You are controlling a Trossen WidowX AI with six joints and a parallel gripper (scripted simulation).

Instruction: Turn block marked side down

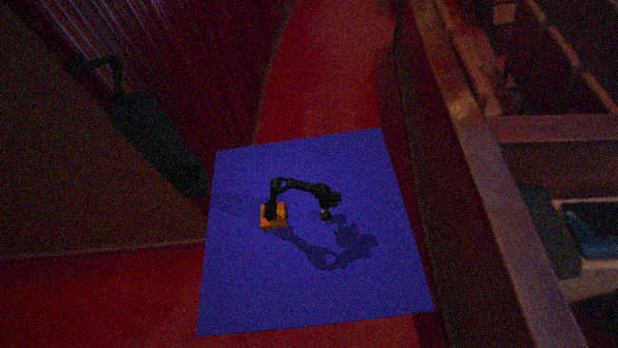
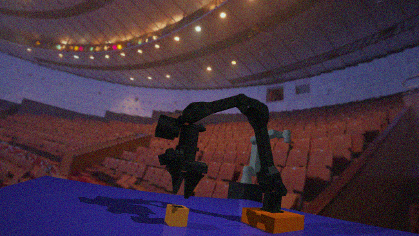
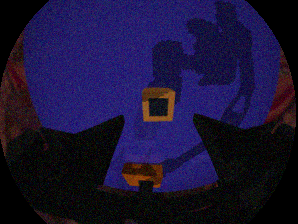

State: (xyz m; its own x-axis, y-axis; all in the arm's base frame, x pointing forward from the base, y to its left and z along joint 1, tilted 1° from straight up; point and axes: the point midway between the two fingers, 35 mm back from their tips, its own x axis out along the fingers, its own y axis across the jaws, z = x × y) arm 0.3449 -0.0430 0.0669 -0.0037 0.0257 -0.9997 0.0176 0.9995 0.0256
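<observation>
My gripper tip is now 4 cm above the block.
</observation>
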